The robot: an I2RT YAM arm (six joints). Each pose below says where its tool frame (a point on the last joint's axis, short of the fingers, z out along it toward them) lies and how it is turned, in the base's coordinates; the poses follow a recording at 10 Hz.
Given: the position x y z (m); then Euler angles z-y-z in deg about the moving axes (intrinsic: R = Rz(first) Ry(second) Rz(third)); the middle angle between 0 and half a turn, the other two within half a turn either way.
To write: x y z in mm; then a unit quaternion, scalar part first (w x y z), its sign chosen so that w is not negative. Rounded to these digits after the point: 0 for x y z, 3 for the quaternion.
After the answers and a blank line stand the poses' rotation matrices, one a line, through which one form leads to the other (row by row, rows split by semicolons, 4 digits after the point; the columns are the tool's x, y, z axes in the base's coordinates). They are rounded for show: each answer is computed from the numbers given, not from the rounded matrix.
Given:
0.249 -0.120 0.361 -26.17 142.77 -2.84
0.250 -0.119 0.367 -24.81 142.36 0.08
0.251 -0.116 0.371 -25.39 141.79 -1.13
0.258 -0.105 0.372 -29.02 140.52 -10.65
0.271 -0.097 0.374 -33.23 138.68 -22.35
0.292 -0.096 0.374 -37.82 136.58 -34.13
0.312 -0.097 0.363 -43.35 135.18 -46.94
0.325 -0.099 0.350 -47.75 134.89 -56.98
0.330 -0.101 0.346 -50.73 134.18 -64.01
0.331 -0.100 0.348 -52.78 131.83 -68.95
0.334 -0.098 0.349 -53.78 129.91 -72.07
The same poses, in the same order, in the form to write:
249 -120 361 0.309 0.192 0.928 -0.080
250 -119 367 0.315 0.204 0.924 -0.069
251 -116 371 0.319 0.199 0.924 -0.075
258 -105 372 0.318 0.150 0.929 -0.115
271 -97 374 0.312 0.089 0.931 -0.164
292 -96 374 0.299 0.030 0.929 -0.217
312 -97 363 0.269 -0.029 0.924 -0.270
325 -99 350 0.234 -0.074 0.921 -0.304
330 -101 346 0.210 -0.107 0.915 -0.328
331 -100 348 0.199 -0.128 0.904 -0.356
334 -98 349 0.193 -0.144 0.894 -0.377

-0.7356 0.4051 0.5430; 0.3063 0.9138 -0.2668; -0.6043 -0.0300 -0.7962
-0.7182 0.4206 0.5543; 0.3335 0.9072 -0.2563; -0.6107 0.0009 -0.7919
-0.7182 0.4147 0.5588; 0.3190 0.9099 -0.2652; -0.6184 -0.0122 -0.7857
-0.7530 0.3520 0.5560; 0.2064 0.9286 -0.3084; -0.6249 -0.1175 -0.7718
-0.7894 0.2679 0.5523; 0.0626 0.9301 -0.3618; -0.6107 -0.2511 -0.7510
-0.8190 0.1857 0.5430; -0.0745 0.9038 -0.4215; -0.5690 -0.3856 -0.7263
-0.8537 0.0918 0.5126; -0.1989 0.8522 -0.4839; -0.4813 -0.5150 -0.7093
-0.8792 0.0055 0.4763; -0.2791 0.8044 -0.5244; -0.3861 -0.5940 -0.7057
-0.8892 -0.0573 0.4539; -0.3325 0.7623 -0.5552; -0.3143 -0.6446 -0.6969
-0.8881 -0.0905 0.4507; -0.3738 0.7129 -0.5934; -0.2676 -0.6954 -0.6669
-0.8843 -0.1123 0.4532; -0.4028 0.6744 -0.6188; -0.2361 -0.7298 -0.6416

